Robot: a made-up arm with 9 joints. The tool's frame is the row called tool.
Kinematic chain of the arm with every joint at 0, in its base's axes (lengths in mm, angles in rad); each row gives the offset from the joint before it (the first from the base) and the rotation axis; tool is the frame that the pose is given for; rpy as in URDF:
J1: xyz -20 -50 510 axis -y
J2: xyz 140 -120 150 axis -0.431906 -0.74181 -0.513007
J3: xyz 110 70 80 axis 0.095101 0.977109 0.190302
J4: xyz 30 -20 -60 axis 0.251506 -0.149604 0.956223
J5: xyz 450 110 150 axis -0.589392 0.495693 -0.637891
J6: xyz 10 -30 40 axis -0.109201 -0.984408 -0.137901
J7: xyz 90 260 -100 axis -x
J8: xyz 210 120 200 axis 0.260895 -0.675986 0.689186
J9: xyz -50 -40 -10 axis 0.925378 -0.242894 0.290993
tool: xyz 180 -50 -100 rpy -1.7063 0.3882 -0.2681
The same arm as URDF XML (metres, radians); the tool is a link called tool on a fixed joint. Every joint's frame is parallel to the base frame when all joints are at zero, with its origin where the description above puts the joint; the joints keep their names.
<robot name="arm">
  <joint name="J1" type="continuous">
    <parent link="base"/>
    <child link="link1"/>
    <origin xyz="-0.02 -0.05 0.51" rpy="0 0 0"/>
    <axis xyz="0 -1 0"/>
  </joint>
  <joint name="J2" type="continuous">
    <parent link="link1"/>
    <child link="link2"/>
    <origin xyz="0.14 -0.12 0.15" rpy="0 0 0"/>
    <axis xyz="-0.431906 -0.74181 -0.513007"/>
  </joint>
  <joint name="J3" type="continuous">
    <parent link="link2"/>
    <child link="link3"/>
    <origin xyz="0.11 0.07 0.08" rpy="0 0 0"/>
    <axis xyz="0.095101 0.977109 0.190302"/>
  </joint>
  <joint name="J4" type="continuous">
    <parent link="link3"/>
    <child link="link4"/>
    <origin xyz="0.03 -0.02 -0.06" rpy="0 0 0"/>
    <axis xyz="0.251506 -0.149604 0.956223"/>
  </joint>
  <joint name="J5" type="continuous">
    <parent link="link4"/>
    <child link="link5"/>
    <origin xyz="0.45 0.11 0.15" rpy="0 0 0"/>
    <axis xyz="-0.589392 0.495693 -0.637891"/>
  </joint>
  <joint name="J6" type="continuous">
    <parent link="link5"/>
    <child link="link6"/>
    <origin xyz="0.01 -0.03 0.04" rpy="0 0 0"/>
    <axis xyz="-0.109201 -0.984408 -0.137901"/>
  </joint>
  <joint name="J7" type="continuous">
    <parent link="link6"/>
    <child link="link7"/>
    <origin xyz="0.09 0.26 -0.1" rpy="0 0 0"/>
    <axis xyz="-1 0 0"/>
  </joint>
  <joint name="J8" type="continuous">
    <parent link="link7"/>
    <child link="link8"/>
    <origin xyz="0.21 0.12 0.2" rpy="0 0 0"/>
    <axis xyz="0.260895 -0.675986 0.689186"/>
  </joint>
  <joint name="J9" type="continuous">
    <parent link="link8"/>
    <child link="link9"/>
    <origin xyz="-0.05 -0.04 -0.01" rpy="0 0 0"/>
    <axis xyz="0.925378 -0.242894 0.290993"/>
  </joint>
  <joint name="tool_joint" type="fixed">
    <parent link="link9"/>
    <child link="tool"/>
    <origin xyz="0.18 -0.05 -0.1" rpy="-1.7063 0.3882 -0.2681"/>
  </joint>
  <link name="base"/>
  <link name="link1"/>
  <link name="link2"/>
  <link name="link3"/>
  <link name="link4"/>
  <link name="link5"/>
  <link name="link6"/>
  <link name="link7"/>
  <link name="link8"/>
  <link name="link9"/>
  <link name="tool"/>
</robot>

